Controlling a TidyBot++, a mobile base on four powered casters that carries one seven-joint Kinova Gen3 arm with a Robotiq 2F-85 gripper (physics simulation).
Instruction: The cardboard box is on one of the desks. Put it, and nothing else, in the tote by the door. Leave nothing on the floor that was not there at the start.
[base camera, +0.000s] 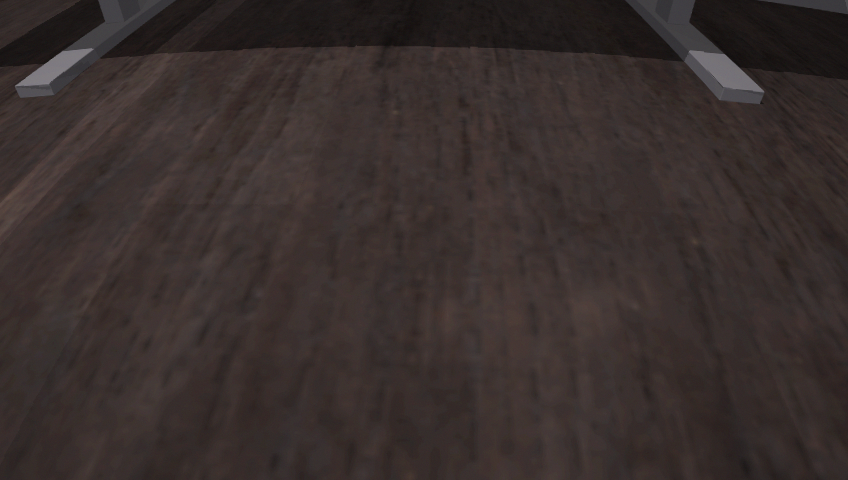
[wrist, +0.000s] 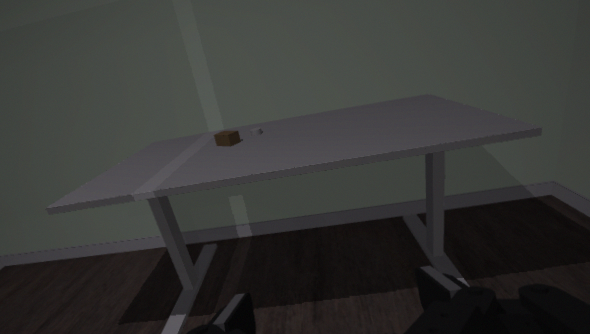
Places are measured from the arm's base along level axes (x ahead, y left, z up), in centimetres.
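Where they show: gripper, fingertip midpoint: (wrist: 334, 299).
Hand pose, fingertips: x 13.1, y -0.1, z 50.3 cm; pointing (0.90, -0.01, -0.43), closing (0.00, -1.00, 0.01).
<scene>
Things, the pixels of their centre, and the offset from my fingertips. "pt": a spot on its surface instead. Level surfaces: height alone.
- small brown cardboard box, body centre: (wrist: 227, 138) dx +109.2, dy +34.7, dz -15.4 cm
- pale grey desk, surface height: dz -17.9 cm
- small light round thing, body centre: (wrist: 256, 131) dx +118.3, dy +23.5, dz -16.7 cm
- desk's left foot, surface spot: (base camera: 56, 71) pt dx +76.1, dy +70.8, dz -87.4 cm
- right foot, surface spot: (base camera: 726, 77) pt dx +74.5, dy -50.2, dz -87.4 cm
- wooden floor, surface height: dz -89.9 cm
A small brown cardboard box (wrist: 227, 138) sits on the left half of a pale grey desk (wrist: 360, 130) in the wrist view, towards its back edge. A small light round thing (wrist: 256, 131) lies just right of the box, apart from it. My gripper (wrist: 334, 299) is open, with its dark fingers at the bottom of the wrist view, in front of the desk and well away from the box. No object shows between the fingers. The tote by the door does not show in either view.
The desk's left foot (base camera: 56, 71) (wrist: 175, 322) and right foot (base camera: 726, 77) reach forward on the wooden floor (base camera: 416, 267). A green wall (wrist: 325, 60) with a pale baseboard (wrist: 320, 223) stands behind the desk. A wall corner shows at the right in the wrist view.
</scene>
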